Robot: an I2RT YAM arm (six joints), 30 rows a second.
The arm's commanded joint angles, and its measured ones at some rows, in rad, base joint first. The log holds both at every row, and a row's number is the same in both.
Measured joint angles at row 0:
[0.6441 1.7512 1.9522 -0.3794 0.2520 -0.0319]
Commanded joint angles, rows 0 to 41:
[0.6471 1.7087 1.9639 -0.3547 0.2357 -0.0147]
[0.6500 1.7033 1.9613 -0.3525 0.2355 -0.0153]
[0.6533 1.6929 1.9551 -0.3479 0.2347 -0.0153]
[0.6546 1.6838 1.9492 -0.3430 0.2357 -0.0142]
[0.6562 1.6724 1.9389 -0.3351 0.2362 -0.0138]
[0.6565 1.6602 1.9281 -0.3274 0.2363 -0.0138]
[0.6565 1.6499 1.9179 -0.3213 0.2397 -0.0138]
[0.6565 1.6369 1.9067 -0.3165 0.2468 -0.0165]
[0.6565 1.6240 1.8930 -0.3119 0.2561 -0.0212]
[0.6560 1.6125 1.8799 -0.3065 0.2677 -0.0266]
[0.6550 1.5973 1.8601 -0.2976 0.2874 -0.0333]
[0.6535 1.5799 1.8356 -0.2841 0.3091 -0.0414]
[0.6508 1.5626 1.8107 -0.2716 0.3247 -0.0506]
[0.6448 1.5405 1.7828 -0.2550 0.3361 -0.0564]
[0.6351 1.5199 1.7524 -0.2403 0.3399 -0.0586]
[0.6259 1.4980 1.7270 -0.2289 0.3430 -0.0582]
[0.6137 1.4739 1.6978 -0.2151 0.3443 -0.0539]
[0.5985 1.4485 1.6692 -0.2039 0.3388 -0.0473]
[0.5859 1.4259 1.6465 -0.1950 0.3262 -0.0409]
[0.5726 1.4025 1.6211 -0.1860 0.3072 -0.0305]
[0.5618 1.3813 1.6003 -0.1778 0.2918 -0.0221]
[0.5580 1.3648 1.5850 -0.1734 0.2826 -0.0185]
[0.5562 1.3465 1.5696 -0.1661 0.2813 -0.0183]
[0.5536 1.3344 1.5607 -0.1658 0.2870 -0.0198]
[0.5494 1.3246 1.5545 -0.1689 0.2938 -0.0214]
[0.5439 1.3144 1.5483 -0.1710 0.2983 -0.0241]
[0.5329 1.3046 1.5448 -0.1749 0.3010 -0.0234]
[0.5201 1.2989 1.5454 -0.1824 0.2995 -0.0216]
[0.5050 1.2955 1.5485 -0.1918 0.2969 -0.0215]
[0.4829 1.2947 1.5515 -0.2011 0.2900 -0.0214]
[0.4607 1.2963 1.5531 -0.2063 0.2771 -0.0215]
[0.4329 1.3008 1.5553 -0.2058 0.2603 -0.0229]
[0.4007 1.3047 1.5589 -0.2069 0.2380 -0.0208]
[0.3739 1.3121 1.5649 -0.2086 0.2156 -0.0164]
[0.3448 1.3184 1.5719 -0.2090 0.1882 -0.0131]
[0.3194 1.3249 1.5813 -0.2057 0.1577 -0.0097]
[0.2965 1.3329 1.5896 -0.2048 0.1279 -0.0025]
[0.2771 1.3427 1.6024 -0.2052 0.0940 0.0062]
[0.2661 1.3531 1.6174 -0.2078 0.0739 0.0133]
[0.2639 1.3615 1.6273 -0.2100 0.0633 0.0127]
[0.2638 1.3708 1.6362 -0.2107 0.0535 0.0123]
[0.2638 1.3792 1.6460 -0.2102 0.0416 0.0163]
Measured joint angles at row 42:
[0.2596 1.3720 1.5955 -0.2367 0.1291 -0.0082]
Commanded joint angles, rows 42 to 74:
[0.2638 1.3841 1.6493 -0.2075 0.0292 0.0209]
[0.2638 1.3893 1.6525 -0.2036 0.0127 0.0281]
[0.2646 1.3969 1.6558 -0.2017 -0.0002 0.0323]
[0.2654 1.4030 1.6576 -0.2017 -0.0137 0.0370]
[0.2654 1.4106 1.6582 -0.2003 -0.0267 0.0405]
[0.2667 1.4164 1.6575 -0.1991 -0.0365 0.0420]
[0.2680 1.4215 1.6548 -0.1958 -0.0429 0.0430]
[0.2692 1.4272 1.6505 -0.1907 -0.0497 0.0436]
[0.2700 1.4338 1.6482 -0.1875 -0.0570 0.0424]
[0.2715 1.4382 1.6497 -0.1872 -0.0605 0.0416]
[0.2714 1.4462 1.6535 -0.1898 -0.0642 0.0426]
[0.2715 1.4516 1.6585 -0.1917 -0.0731 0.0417]
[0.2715 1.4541 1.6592 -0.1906 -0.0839 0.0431]
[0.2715 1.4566 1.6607 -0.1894 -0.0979 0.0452]
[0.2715 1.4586 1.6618 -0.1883 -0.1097 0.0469]
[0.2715 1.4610 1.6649 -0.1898 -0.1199 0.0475]
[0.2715 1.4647 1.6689 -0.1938 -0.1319 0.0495]
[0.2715 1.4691 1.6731 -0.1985 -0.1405 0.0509]
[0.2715 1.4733 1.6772 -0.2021 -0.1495 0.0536]
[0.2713 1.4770 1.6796 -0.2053 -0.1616 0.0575]
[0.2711 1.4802 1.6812 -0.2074 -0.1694 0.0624]
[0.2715 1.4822 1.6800 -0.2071 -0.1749 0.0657]
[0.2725 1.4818 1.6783 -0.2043 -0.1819 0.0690]
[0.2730 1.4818 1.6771 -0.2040 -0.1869 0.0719]
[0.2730 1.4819 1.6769 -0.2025 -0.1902 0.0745]
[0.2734 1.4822 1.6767 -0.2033 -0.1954 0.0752]
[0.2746 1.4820 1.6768 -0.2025 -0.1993 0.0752]
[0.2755 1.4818 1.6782 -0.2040 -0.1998 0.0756]
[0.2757 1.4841 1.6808 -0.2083 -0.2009 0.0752]
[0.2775 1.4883 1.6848 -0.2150 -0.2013 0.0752]
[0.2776 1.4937 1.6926 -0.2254 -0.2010 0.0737]
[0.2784 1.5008 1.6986 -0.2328 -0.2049 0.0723]
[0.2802 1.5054 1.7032 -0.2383 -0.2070 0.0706]
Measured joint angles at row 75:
[0.2722 1.4998 1.6585 -0.2432 -0.1848 0.0547]
